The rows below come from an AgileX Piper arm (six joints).
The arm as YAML. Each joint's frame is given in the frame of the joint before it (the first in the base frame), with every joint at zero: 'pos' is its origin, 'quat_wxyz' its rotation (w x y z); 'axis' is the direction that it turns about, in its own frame. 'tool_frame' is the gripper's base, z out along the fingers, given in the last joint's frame.
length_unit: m
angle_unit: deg
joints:
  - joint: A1
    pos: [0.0, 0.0, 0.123]
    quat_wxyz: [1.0, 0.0, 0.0, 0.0]
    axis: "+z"
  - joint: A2
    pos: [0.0, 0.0, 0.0]
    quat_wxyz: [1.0, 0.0, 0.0, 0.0]
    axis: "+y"
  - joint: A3
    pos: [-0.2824, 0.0, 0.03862]
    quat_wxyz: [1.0, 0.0, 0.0, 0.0]
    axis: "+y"
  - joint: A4
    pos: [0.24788, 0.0, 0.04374]
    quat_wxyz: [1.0, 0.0, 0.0, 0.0]
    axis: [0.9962, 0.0, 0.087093]
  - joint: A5
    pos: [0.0, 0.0, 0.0]
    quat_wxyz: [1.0, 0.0, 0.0, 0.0]
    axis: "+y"
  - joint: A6
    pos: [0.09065, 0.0, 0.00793]
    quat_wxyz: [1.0, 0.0, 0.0, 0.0]
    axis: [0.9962, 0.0, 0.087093]
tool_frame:
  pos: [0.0, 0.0, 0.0]
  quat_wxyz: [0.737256, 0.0, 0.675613, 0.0]
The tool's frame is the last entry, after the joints.
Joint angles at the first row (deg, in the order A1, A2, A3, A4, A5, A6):
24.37, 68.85, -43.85, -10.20, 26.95, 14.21
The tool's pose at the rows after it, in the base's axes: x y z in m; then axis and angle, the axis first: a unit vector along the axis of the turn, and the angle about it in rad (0 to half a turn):
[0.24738 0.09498 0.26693 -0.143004 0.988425 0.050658 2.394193]
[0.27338 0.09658 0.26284 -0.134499 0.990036 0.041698 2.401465]
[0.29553 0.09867 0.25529 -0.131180 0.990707 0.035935 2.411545]
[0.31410 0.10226 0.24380 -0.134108 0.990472 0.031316 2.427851]
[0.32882 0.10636 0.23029 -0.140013 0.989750 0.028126 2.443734]
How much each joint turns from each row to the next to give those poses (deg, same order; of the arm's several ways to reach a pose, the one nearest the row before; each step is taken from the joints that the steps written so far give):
-1.71, 5.69, -4.01, -0.97, -1.18, 0.17
-1.70, 5.53, -4.13, -0.28, -0.86, -0.34
-1.15, 4.96, -3.35, 0.02, -1.00, -0.61
-0.56, 4.66, -2.61, -0.03, -1.09, -0.67
-0.22, 4.12, -1.87, -0.14, -1.34, -0.55

